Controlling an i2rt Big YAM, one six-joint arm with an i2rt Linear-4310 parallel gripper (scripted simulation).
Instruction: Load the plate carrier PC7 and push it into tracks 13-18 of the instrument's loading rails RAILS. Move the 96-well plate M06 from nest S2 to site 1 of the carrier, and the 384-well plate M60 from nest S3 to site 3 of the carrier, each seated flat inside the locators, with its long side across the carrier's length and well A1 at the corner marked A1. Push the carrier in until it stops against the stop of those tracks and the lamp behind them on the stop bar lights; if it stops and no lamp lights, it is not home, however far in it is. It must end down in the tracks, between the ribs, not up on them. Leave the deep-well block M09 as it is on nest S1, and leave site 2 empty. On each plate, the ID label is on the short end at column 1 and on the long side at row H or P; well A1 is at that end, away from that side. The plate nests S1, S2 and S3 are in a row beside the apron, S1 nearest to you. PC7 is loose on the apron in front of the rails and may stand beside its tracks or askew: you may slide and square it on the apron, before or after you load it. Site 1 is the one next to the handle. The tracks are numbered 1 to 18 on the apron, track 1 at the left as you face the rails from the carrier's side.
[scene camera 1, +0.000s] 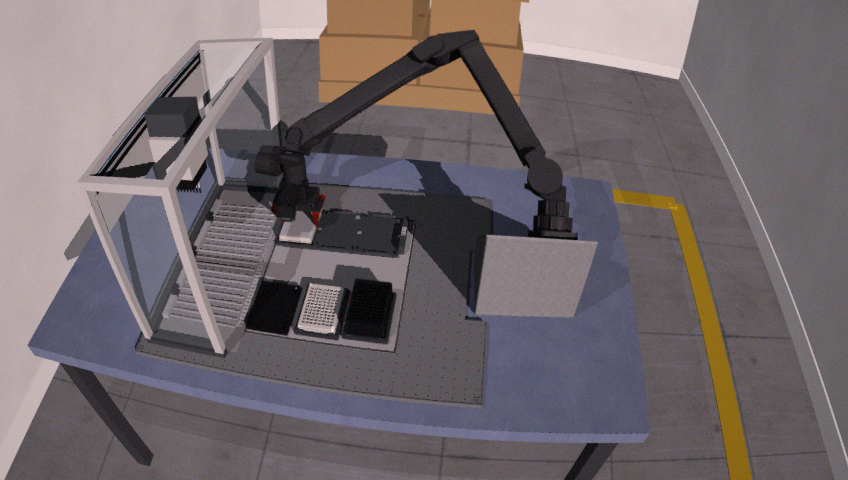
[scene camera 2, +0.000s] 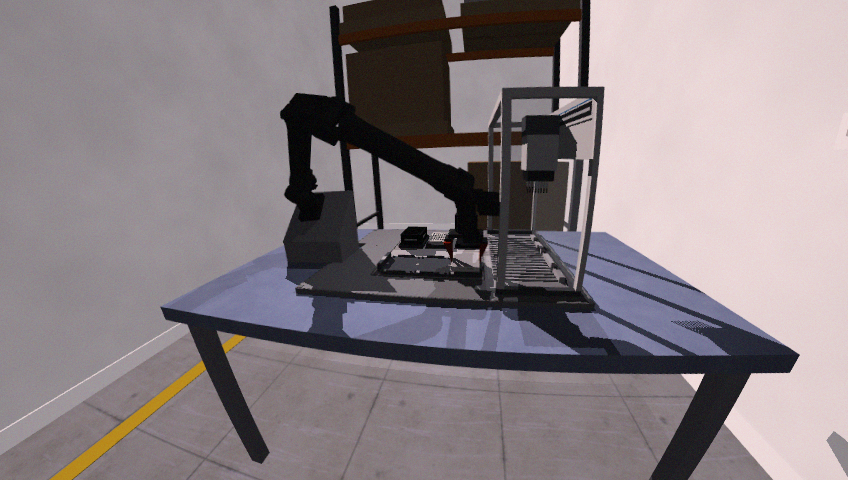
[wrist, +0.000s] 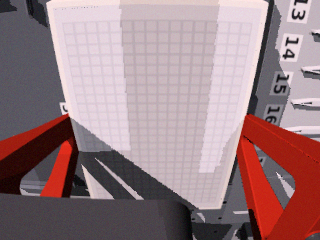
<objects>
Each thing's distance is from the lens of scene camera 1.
white 96-well plate M06 (scene camera 1: 334, 295): 1.36 m
dark plate carrier PC7 (scene camera 1: 347, 232): 1.53 m
black nest S3 (scene camera 1: 274, 307): 1.38 m
The marked spots on the dark plate carrier PC7 and the white 96-well plate M06 are 0.22 m apart.
</objects>
